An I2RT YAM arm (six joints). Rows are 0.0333 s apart.
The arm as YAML. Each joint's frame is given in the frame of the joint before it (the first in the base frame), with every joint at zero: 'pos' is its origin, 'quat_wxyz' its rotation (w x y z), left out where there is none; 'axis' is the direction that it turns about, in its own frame. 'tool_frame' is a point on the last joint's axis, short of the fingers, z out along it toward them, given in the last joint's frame.
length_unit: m
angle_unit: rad
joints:
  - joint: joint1
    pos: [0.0, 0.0, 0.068]
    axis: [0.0, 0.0, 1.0]
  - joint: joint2
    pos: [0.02, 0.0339, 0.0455]
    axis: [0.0, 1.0, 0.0]
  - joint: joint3
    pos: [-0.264, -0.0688, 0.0]
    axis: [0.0, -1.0, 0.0]
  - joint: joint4
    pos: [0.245, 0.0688, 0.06]
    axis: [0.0, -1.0, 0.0]
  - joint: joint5
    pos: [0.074, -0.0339, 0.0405]
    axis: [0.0, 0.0, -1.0]
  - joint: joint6
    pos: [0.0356, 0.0, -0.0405]
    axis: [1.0, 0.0, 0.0]
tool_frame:
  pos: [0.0, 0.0, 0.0]
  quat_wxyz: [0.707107, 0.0, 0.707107, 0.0]
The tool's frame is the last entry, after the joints.
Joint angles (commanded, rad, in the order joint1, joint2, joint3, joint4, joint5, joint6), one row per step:
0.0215 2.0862 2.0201 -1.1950 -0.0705 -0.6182
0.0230 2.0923 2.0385 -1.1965 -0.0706 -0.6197
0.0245 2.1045 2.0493 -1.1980 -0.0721 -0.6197
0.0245 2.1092 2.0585 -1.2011 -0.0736 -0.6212
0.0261 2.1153 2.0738 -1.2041 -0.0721 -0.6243
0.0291 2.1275 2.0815 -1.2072 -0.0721 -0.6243
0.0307 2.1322 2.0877 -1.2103 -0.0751 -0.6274
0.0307 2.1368 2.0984 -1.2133 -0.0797 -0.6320
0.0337 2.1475 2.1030 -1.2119 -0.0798 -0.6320
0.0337 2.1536 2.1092 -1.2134 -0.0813 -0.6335
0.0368 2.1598 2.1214 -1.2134 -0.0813 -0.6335
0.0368 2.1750 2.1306 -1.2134 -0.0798 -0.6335
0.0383 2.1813 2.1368 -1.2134 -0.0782 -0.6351
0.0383 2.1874 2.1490 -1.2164 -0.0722 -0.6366
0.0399 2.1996 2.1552 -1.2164 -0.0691 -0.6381
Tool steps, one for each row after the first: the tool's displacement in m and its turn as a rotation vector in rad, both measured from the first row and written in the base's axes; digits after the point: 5 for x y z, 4 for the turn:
0.00195 0.00070 0.00262 -0.0001 -0.0109 0.0030
0.00447 0.00146 0.00056 0.0012 -0.0080 0.0049
0.00547 0.00154 0.00109 0.0022 -0.0095 0.0068
0.00703 0.00223 0.00275 0.0000 -0.0159 0.0109
0.00916 0.00361 -0.00031 -0.0001 -0.0083 0.0139
0.00994 0.00444 -0.00065 0.0017 -0.0069 0.0193
0.01098 0.00464 0.00033 0.0048 -0.0103 0.0251
0.01311 0.00604 -0.00287 0.0048 -0.0056 0.0282
0.01431 0.00614 -0.00377 0.0057 -0.0043 0.0300
0.01594 0.00758 -0.00298 0.0059 -0.0103 0.0331
0.01893 0.00764 -0.00693 0.0043 -0.0043 0.0327
0.02027 0.00831 -0.00791 0.0023 -0.0044 0.0352
0.02161 0.00815 -0.00724 -0.0038 -0.0077 0.0348
0.02388 0.00886 -0.01081 -0.0073 -0.0019 0.0369

